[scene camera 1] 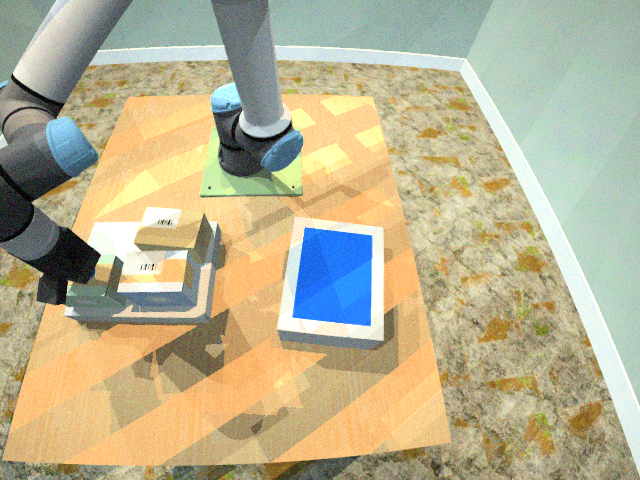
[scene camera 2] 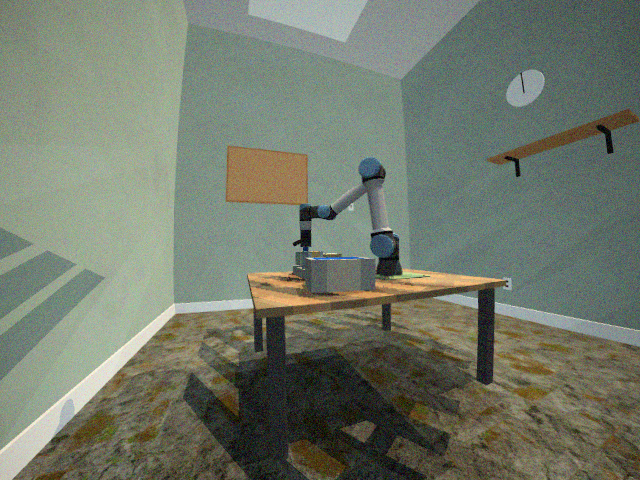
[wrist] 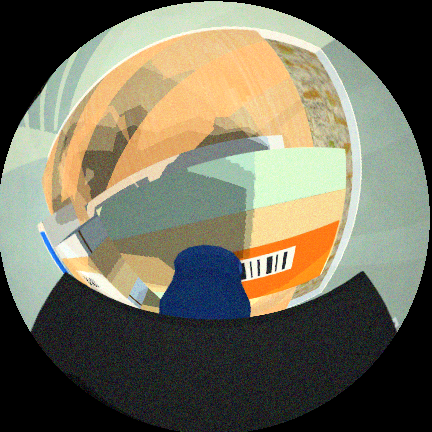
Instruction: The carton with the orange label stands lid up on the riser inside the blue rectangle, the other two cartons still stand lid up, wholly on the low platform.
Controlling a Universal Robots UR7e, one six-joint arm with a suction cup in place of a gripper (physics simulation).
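Places are measured from the arm's base along level axes (x ahead, y left, z up), in metres.
Where they show: hand, tool point: (wrist: 209,253); arm's base, link origin: (scene camera 1: 243,157) (scene camera 2: 388,273).
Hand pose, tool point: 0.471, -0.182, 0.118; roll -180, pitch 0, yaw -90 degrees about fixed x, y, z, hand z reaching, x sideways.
Note:
Each offset is from my tool point to the top centre of the thing, as dx, dy, dz. Level surfaces: height alone.
The carton with the orange label {+0.007, -0.014, +0.014} (scene camera 1: 101,288) (wrist: 289,209) stands at the left end of the low platform (scene camera 1: 175,311) (wrist: 264,142), at the left edge of scene camera 1. My suction cup (wrist: 205,278) (scene camera 1: 87,262) (scene camera 2: 305,248) rests on its lid beside the orange label {-0.008, -0.039, +0.014} (wrist: 310,252). I cannot tell whether the carton is raised off the platform. The other two cartons {-0.136, +0.124, +0.003} (scene camera 1: 170,229) {-0.027, +0.140, +0.020} (scene camera 1: 151,269) stand lid up on the platform. The riser {-0.094, +0.492, -0.005} (scene camera 1: 290,305) (scene camera 2: 339,273) with the blue rectangle {-0.094, +0.492, -0.005} (scene camera 1: 334,276) stands to the right with nothing on it.
The robot base (scene camera 1: 251,143) sits on a green plate (scene camera 1: 223,187) at the back of the wooden table {dz -0.125} (scene camera 1: 318,405) (scene camera 2: 366,292). The arm's links cross above the table's back left. Floor lies beyond the table's right edge.

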